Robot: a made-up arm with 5 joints.
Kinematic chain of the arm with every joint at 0, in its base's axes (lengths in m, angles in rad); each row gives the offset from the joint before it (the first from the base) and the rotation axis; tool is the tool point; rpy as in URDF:
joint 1: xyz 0 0 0.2 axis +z
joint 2: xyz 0 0 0 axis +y
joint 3: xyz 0.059 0 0.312 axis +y
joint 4: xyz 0.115 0 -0.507 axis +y
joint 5: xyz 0.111 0 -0.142 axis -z
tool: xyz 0 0 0 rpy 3.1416 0 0
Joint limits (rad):
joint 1: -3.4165..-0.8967
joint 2: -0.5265..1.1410
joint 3: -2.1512..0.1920
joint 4: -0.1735..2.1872
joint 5: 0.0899..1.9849
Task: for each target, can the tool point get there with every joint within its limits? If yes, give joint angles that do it. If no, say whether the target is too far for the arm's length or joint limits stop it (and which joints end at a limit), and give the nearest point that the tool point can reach.
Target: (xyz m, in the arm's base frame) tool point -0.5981 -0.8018 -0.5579
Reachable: no: too far | nearest point -0.4516 -0.6053 -0.2625 | short by 0.384 m
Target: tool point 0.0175 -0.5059 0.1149
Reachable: yes | joints -1.5362 -0.1597 -0.7414 1.4048 0.3904
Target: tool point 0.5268 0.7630 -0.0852
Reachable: no: joint limits stop it (at a limit: joint 2, joint 3) | nearest point 0.1904 0.2758 0.0151 | short by 0.600 m
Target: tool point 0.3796 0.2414 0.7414
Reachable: no: joint limits stop it (at a limit: joint 1, joint 2, joint 3, joint 4) | nearest point 0.1142 -0.1430 0.9313 | short by 0.504 m
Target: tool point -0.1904 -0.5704 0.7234
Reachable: yes | joints -1.8930 -0.0404 -1.9655 1.7463 1.1331
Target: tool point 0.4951 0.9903 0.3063
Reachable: no: too far | nearest point 0.1481 0.2963 0.0930 | short by 0.805 m
